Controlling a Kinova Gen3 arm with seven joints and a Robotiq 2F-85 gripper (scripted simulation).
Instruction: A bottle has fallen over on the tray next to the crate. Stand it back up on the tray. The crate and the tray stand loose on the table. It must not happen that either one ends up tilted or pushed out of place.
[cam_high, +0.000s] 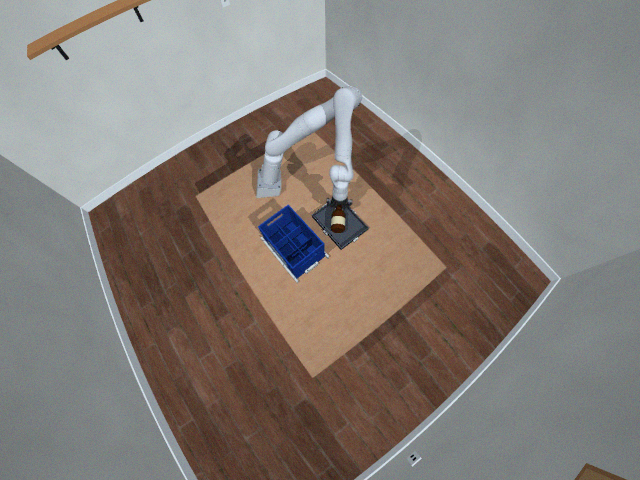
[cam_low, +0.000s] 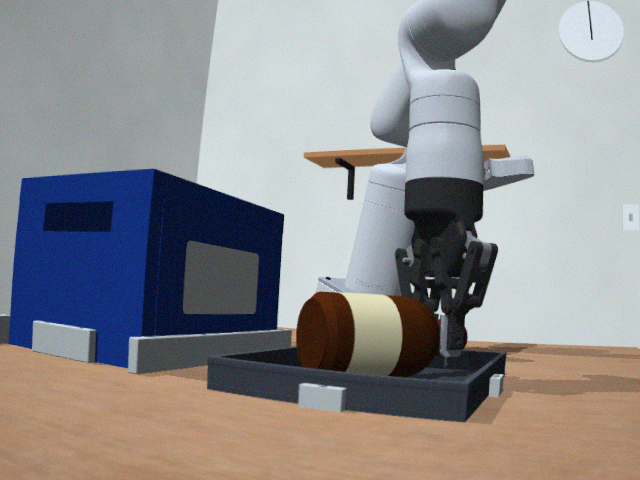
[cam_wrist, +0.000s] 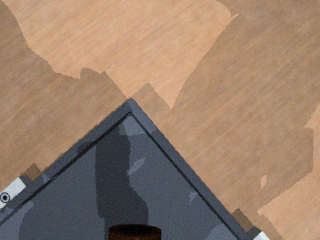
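The brown bottle lies 30 mm ahead of my hand and 40 mm to the right of it. The rest, counted from my hand: blue crate (20 mm behind, 320 mm to the right, 40 mm above); tray (50 mm ahead, 40 mm to the right, 30 mm below).
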